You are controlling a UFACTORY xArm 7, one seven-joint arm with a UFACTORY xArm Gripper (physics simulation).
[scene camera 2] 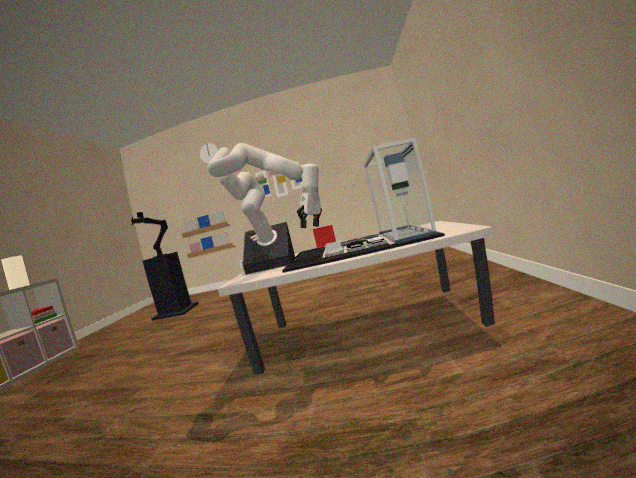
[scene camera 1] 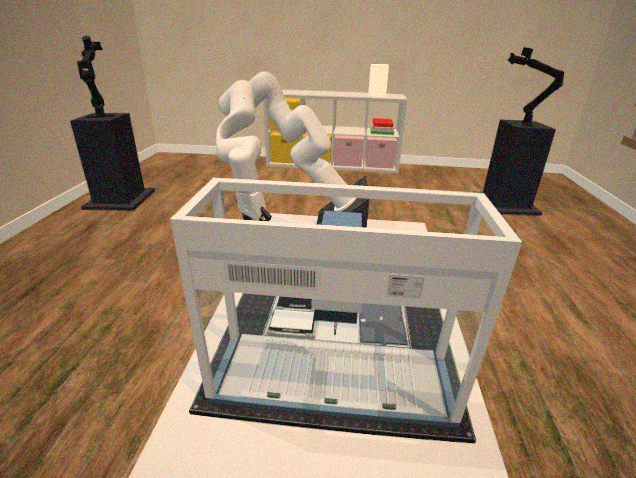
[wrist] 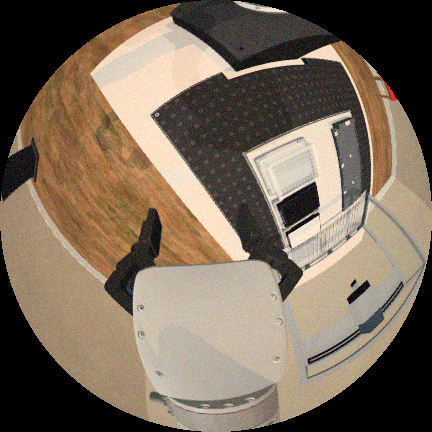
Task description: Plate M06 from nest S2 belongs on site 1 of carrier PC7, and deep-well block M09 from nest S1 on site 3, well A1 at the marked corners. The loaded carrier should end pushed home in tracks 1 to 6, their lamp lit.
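Pixels of known places: gripper, fingertip midpoint: (scene camera 2: 309,227) (wrist: 198,214); arm's base, link origin: (scene camera 2: 267,238) (scene camera 1: 347,201).
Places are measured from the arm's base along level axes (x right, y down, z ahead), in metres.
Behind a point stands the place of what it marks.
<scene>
My gripper (scene camera 2: 309,224) @[x 0.332, y -0.014, z 0.270 m] (wrist: 198,214) @[x 0.332, y -0.014, z 0.270 m] is open and empty, high above the table's side edge; part of it shows in scene camera 1. In the wrist view, a clear, whitish labware piece (wrist: 290,167) @[x 0.171, y 0.113, z 0.354 m] (scene camera 2: 334,249) @[x 0.224, y 0.130, z 0.364 m] stands on the pale panel. Beside it lies a black plate (wrist: 298,204) @[x 0.179, y 0.132, z 0.470 m], then a white piece (wrist: 304,232) @[x 0.188, y 0.130, z 0.586 m] (scene camera 1: 292,319) @[x 0.185, y 0.130, z 0.589 m]. Their labels and well A1 are too small to read. A long dark grey slab (wrist: 348,165) @[x -0.068, y 0.145, z 0.483 m] (scene camera 1: 381,322) @[x -0.081, y 0.145, z 0.576 m], apparently the carrier, lies across the panel from them. The ribbed track deck (scene camera 1: 339,367) @[x 0.064, y 0.000, z 0.884 m] (wrist: 327,242) @[x 0.078, y 0.154, z 0.792 m] has dark green lamp blocks (scene camera 1: 330,400) along its front.
A tall white frame (scene camera 1: 329,239) @[x 0.096, y -0.304, z 0.887 m] (scene camera 2: 377,192) @[x -0.214, y -0.121, z 0.749 m] surrounds the track deck, with a pipetting head (scene camera 2: 398,174) hanging inside. A black perforated board (wrist: 210,125) @[x 0.257, y 0.156, z 0.200 m] lies between the panel and the robot's black base (wrist: 255,35) @[x 0.082, y 0.069, z 0.085 m] (scene camera 2: 267,246) @[x 0.053, y 0.045, z 0.000 m]. Black pedestals (scene camera 1: 107,159) (scene camera 1: 519,164) stand beyond the table.
</scene>
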